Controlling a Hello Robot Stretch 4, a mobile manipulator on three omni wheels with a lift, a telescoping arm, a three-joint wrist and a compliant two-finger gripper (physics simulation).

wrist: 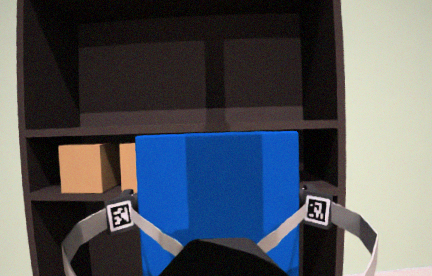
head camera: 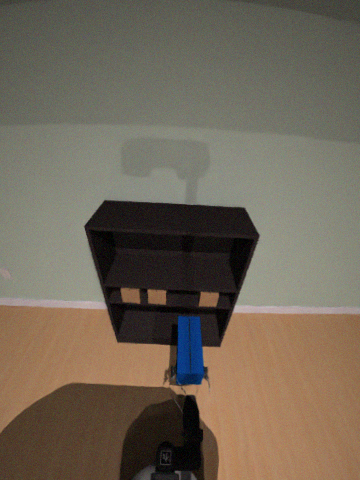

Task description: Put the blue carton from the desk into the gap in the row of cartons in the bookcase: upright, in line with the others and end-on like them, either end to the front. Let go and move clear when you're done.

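The blue carton (head camera: 190, 350) (wrist: 224, 175) is held in front of the bookcase (head camera: 175, 218) (wrist: 182, 128), its long side pointing toward it. My gripper (head camera: 190, 372) (wrist: 218, 200) is shut on the carton, one fingertip on each side near its rear end. Tan cartons stand in the middle compartment: a left one (head camera: 130, 295) (wrist: 81, 169), a second one (head camera: 157, 297) (wrist: 128, 167) and a right one (head camera: 208, 299). The gap lies between the second and the right one. In the wrist view the blue carton covers the gap, the right carton and part of the second.
The bookcase stands against the green wall (head camera: 300, 225) (wrist: 390, 125). Its right side panel (wrist: 341, 150) and left side panel (wrist: 21, 100) flank the compartments. A shelf board (wrist: 65, 131) runs above the tan cartons. My arm (head camera: 191, 425) reaches over the wood floor (head camera: 280, 390).
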